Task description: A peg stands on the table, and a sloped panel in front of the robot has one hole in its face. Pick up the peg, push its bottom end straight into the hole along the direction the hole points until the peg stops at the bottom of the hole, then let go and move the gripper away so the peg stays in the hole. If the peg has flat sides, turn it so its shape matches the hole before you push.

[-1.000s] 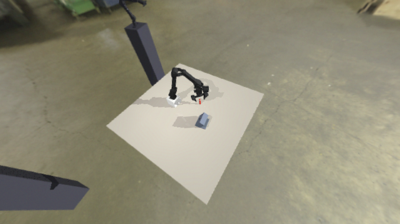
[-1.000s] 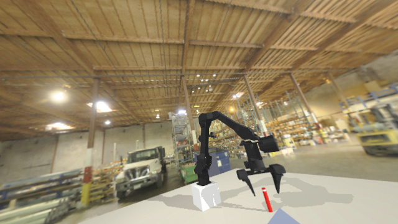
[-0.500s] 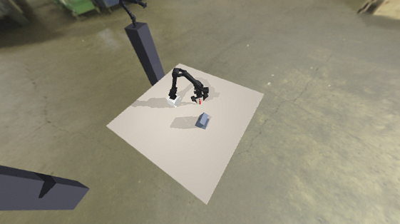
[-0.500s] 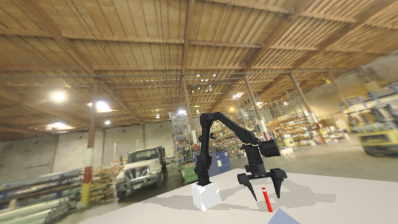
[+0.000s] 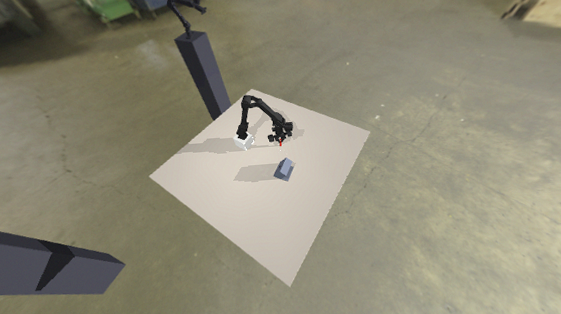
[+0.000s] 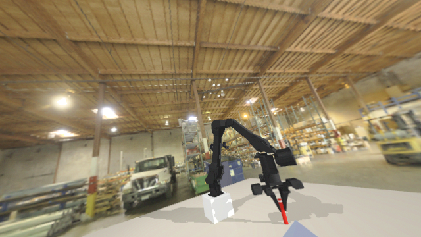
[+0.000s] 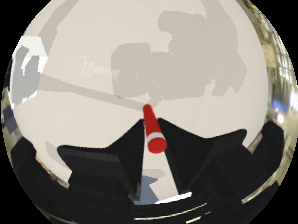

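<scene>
The grey-blue sloped panel lies 12 cm ahead of my gripper tip and 23 cm to the right of it. The rest, counted from my gripper tip: red round peg 2 cm above.
</scene>
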